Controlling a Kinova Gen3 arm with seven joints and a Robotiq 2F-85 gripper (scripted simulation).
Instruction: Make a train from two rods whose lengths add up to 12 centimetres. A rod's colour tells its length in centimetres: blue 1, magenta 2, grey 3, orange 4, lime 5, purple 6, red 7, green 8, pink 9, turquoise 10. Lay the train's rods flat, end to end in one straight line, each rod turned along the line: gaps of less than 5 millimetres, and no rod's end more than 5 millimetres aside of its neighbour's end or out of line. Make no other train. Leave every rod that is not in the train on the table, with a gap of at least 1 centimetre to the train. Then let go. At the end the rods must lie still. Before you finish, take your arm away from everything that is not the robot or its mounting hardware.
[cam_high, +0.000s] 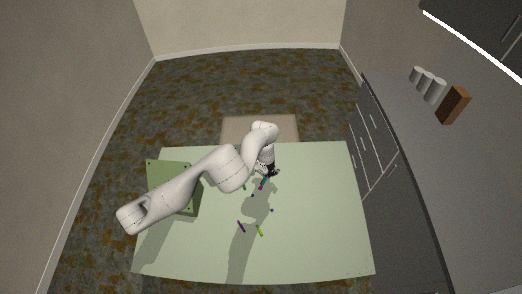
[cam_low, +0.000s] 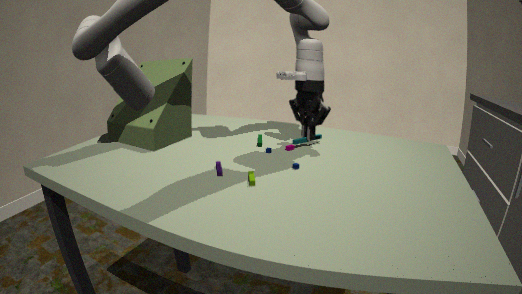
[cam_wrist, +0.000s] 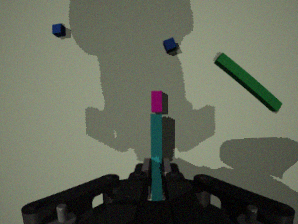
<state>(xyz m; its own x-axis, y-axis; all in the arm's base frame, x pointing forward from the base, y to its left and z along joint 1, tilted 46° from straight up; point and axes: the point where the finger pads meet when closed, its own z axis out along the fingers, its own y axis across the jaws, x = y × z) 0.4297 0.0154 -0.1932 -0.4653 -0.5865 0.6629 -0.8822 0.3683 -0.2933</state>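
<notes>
Now: hand 20 mm above the turquoise rod. From my hand the other things lie so: magenta rod 30 mm behind, 60 mm to the right, 30 mm below; then green rod 120 mm behind, 30 mm to the right, 30 mm below; then lime rod 30 mm behind, 270 mm to the right, 30 mm below.
</notes>
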